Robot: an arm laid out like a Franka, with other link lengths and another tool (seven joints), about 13 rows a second.
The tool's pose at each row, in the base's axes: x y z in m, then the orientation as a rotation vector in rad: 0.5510, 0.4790, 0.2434, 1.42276, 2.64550, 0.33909; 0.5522, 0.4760, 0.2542, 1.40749, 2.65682, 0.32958; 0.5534, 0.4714, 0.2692, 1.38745, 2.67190, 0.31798; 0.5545, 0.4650, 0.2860, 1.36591, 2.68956, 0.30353; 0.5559, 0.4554, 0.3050, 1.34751, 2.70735, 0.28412; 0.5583, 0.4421, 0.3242, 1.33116, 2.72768, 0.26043; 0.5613, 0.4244, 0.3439, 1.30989, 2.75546, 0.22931; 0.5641, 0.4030, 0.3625, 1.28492, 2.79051, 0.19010; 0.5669, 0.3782, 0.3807, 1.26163, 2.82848, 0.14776; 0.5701, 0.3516, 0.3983, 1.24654, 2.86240, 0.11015; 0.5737, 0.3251, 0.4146, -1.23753, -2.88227, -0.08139; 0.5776, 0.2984, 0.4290, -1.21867, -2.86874, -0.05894; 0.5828, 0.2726, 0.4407, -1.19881, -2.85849, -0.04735; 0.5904, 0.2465, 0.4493, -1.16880, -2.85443, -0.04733
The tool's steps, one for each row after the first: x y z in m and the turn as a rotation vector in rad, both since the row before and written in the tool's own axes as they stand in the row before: -0.0031, 0.0021, -0.0106, 0.00650, 0.00007, -0.01250; -0.0045, 0.0021, -0.0149, 0.00826, 0.00081, -0.01637; -0.0059, 0.0013, -0.0170, 0.01072, 0.00150, -0.01793; -0.0087, -0.0001, -0.0195, 0.01429, 0.00100, -0.01613; -0.0123, -0.0019, -0.0199, 0.01831, 0.00243, -0.01546; -0.0160, -0.0046, -0.0208, 0.02468, 0.00467, -0.02022; -0.0186, -0.0080, -0.0201, 0.03164, 0.00742, -0.02403; -0.0208, -0.0114, -0.0198, 0.03503, 0.01040, -0.02333; -0.0219, -0.0135, -0.0191, 0.03218, 0.01215, -0.01704; -0.0216, -0.0142, -0.0176, 0.02571, 0.01256, -0.00972; -0.0217, -0.0149, -0.0156, 0.02104, 0.01332, -0.00714; -0.0217, -0.0139, -0.0129, 0.01364, 0.01325, -0.00879; -0.0235, -0.0128, -0.0099, 0.00619, 0.01421, -0.01668
